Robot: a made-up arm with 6 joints. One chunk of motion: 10 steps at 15 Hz.
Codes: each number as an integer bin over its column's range. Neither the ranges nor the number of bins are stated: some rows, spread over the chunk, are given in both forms.
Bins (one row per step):
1: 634 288 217 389 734 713
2: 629 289 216 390 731 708
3: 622 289 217 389 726 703
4: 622 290 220 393 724 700
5: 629 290 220 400 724 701
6: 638 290 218 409 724 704
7: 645 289 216 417 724 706
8: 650 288 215 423 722 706
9: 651 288 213 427 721 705
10: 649 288 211 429 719 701
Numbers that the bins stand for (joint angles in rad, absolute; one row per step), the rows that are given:
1: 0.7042 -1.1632 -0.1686 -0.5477 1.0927 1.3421
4: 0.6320 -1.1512 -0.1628 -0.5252 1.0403 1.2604
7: 0.7703 -1.1572 -0.1705 -0.3899 1.0403 1.2981
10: 0.7944 -1.1632 -0.1803 -0.3223 1.0141 1.2667
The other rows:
2: 0.6741 -1.1572 -0.1705 -0.5421 1.0770 1.3107
3: 0.6320 -1.1572 -0.1686 -0.5477 1.0508 1.2793
5: 0.6741 -1.1512 -0.1628 -0.4857 1.0403 1.2667
6: 0.7282 -1.1512 -0.1667 -0.4350 1.0403 1.2855
8: 0.8004 -1.1632 -0.1725 -0.3561 1.0298 1.2981
9: 0.8064 -1.1632 -0.1764 -0.3336 1.0246 1.2918

